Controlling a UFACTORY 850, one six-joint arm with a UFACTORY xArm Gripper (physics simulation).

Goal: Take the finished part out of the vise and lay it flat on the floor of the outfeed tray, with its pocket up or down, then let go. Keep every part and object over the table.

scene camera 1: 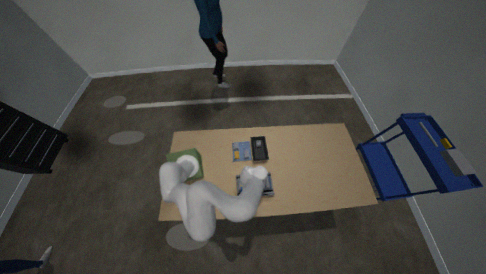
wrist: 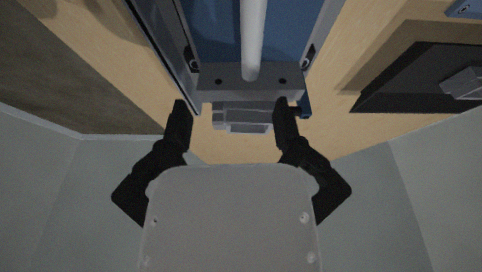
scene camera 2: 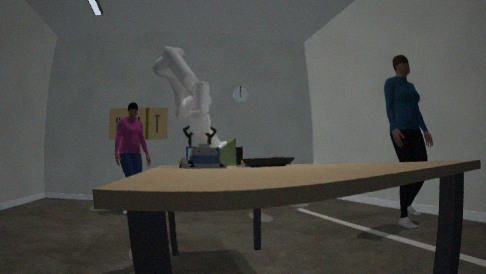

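The vise (scene camera 1: 270, 185) (scene camera 2: 205, 160) (wrist: 215, 35) stands on the table, with a blue body, grey jaws and a pale screw rod. The finished part (wrist: 248, 117) is a grey block beside the near grey jaw in the wrist view; its pocket cannot be made out. My gripper (scene camera 2: 200, 142) (wrist: 231, 107) is open and empty, fingers pointing down above the vise. In the wrist view the right finger is close to the part's right end, and a gap shows at the left finger. The arm hides the gripper in scene camera 1. The outfeed tray (scene camera 1: 260, 154) (wrist: 387, 92) is black and holds a grey part (scene camera 1: 258, 143) (wrist: 465, 82).
A blue plate (scene camera 1: 241, 145) with yellow and grey pieces lies beside the tray. A green block (scene camera 1: 198, 172) (scene camera 2: 229, 152) stands by the arm's base on the table (scene camera 1: 320, 165) (scene camera 2: 300, 175). A blue cart (scene camera 1: 382, 170) stands off the table's right end. People stand away from the table.
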